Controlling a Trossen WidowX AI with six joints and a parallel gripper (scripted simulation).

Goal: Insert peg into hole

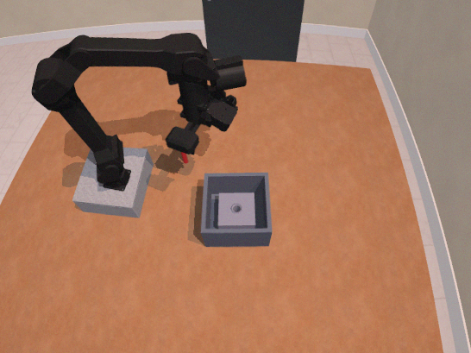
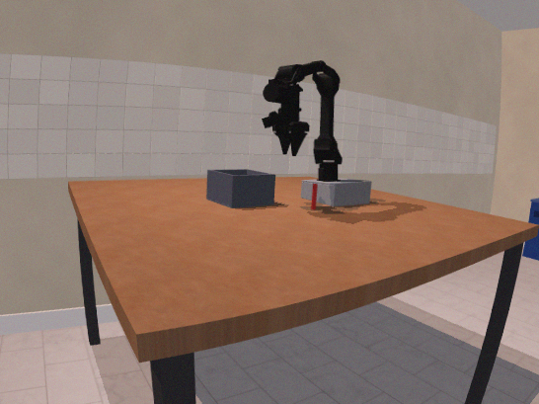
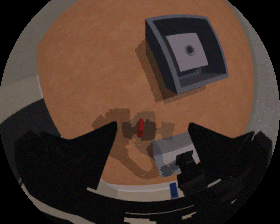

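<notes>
Right now my hand is 80 mm past the red peg, 40 mm to the right of it and 160 mm above it. From my hand the other things lie so: pale plate (100 mm ahead, 120 mm to the right, 150 mm below); then box (100 mm ahead, 120 mm to the right, 170 mm below).
</notes>
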